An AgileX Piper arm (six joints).
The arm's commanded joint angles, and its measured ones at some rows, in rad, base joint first. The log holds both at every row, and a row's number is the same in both.
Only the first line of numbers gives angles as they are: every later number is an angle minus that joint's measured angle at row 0.
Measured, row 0:
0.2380 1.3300 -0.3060 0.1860 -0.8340 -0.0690
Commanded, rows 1 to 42:
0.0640 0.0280 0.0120 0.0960 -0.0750 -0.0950
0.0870 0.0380 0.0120 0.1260 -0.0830 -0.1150
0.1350 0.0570 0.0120 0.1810 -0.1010 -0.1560
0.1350 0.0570 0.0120 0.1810 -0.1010 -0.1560
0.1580 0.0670 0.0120 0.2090 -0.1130 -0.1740
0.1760 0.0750 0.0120 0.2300 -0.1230 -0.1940
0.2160 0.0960 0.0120 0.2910 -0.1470 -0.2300
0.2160 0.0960 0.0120 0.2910 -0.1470 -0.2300
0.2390 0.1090 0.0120 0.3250 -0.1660 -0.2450
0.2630 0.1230 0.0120 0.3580 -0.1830 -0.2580
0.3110 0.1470 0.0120 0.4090 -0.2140 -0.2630
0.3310 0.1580 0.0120 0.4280 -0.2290 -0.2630
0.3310 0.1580 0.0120 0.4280 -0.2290 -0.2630
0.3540 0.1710 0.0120 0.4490 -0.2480 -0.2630
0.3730 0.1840 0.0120 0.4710 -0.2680 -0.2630
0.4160 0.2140 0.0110 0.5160 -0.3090 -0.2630
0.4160 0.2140 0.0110 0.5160 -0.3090 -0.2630
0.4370 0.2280 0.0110 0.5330 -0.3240 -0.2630
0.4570 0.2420 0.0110 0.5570 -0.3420 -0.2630
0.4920 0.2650 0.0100 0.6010 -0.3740 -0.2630
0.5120 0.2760 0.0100 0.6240 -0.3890 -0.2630
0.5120 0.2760 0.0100 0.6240 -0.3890 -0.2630
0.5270 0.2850 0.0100 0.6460 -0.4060 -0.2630
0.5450 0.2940 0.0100 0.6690 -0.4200 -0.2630
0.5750 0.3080 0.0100 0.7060 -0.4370 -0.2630
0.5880 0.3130 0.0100 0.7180 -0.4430 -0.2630
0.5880 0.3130 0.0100 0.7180 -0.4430 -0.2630
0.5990 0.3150 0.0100 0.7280 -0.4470 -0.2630
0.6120 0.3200 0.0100 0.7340 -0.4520 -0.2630
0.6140 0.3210 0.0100 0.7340 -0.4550 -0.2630
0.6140 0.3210 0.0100 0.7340 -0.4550 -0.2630
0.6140 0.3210 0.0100 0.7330 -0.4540 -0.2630
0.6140 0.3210 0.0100 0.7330 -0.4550 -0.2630
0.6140 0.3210 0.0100 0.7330 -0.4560 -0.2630
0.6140 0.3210 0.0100 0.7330 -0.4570 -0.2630
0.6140 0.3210 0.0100 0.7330 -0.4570 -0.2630
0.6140 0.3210 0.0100 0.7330 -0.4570 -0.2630
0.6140 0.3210 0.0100 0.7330 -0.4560 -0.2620
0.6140 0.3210 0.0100 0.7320 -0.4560 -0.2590
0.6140 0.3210 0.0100 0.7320 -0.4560 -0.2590
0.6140 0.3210 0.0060 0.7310 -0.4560 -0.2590
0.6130 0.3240 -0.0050 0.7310 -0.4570 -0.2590
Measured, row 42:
0.6100 0.3210 0.0070 0.7340 -0.3690 -0.2510
